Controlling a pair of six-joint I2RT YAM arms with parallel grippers.
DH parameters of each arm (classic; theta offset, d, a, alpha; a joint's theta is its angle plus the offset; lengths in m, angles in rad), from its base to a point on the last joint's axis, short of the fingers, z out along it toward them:
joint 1: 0 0.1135 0.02 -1.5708
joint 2: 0 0 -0.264 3.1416
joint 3: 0.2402 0 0.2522 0
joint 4: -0.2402 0 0.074 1.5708
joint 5: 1.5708 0 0 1.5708
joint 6: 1.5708 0.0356 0 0
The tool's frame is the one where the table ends.
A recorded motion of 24 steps. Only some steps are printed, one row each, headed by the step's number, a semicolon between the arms.
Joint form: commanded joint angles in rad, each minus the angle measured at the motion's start. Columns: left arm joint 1, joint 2, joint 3, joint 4, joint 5, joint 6; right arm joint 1, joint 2, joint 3, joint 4, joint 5, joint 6.
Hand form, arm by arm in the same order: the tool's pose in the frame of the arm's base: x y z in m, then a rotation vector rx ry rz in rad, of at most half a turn. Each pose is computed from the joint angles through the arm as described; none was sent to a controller.
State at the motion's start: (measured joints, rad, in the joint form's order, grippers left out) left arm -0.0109 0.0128 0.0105 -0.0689 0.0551 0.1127; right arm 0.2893 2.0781 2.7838 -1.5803 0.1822 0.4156
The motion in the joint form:
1: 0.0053 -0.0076 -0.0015 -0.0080 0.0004 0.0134; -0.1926 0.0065 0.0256 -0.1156 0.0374 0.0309
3: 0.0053 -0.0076 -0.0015 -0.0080 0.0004 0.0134; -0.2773 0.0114 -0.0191 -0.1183 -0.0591 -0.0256
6: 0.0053 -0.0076 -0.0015 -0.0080 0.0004 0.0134; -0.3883 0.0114 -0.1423 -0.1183 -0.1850 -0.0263
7: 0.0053 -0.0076 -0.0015 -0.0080 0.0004 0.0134; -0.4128 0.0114 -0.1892 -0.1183 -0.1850 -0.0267
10: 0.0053 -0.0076 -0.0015 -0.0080 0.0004 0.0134; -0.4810 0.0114 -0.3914 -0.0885 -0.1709 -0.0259
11: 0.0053 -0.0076 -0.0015 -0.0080 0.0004 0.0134; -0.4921 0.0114 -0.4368 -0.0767 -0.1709 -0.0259
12: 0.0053 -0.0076 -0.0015 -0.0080 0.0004 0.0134; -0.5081 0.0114 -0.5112 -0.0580 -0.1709 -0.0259
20: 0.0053 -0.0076 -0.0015 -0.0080 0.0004 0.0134; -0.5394 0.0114 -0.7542 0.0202 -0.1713 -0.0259
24: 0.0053 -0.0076 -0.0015 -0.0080 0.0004 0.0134; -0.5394 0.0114 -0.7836 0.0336 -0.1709 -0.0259
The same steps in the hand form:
1: 0.1100 -0.0026 0.1678 0.1505 1.6371 0.0464; 0.3538 0.0265 0.4610 0.5204 2.4540 -0.0583
3: 0.1100 -0.0026 0.1678 0.1505 1.6371 0.0464; 0.3615 0.0000 0.4494 0.5289 2.5272 -0.0112
6: 0.1100 -0.0026 0.1678 0.1505 1.6371 0.0464; 0.3713 -0.0368 0.4224 0.6569 2.6404 0.0885
7: 0.1100 -0.0026 0.1678 0.1505 1.6371 0.0464; 0.3737 -0.0463 0.4119 0.7005 2.6769 0.0737
10: 0.1100 -0.0026 0.1678 0.1505 1.6371 0.0464; 0.3819 -0.0745 0.3658 0.8433 2.8129 0.0133
11: 0.1100 -0.0026 0.1678 0.1505 1.6371 0.0464; 0.3831 -0.0792 0.3552 0.8684 2.8402 0.0071
12: 0.1100 -0.0026 0.1678 0.1505 1.6371 0.0464; 0.3840 -0.0858 0.3375 0.9073 2.8862 -0.0021
20: 0.1100 -0.0026 0.1678 0.1505 1.6371 0.0464; 0.3813 -0.0978 0.2785 -0.9723 -2.9364 0.0221
24: 0.1100 -0.0026 0.1678 0.1505 1.6371 0.0464; 0.3807 -0.0977 0.2713 -0.9672 -2.9213 0.0244

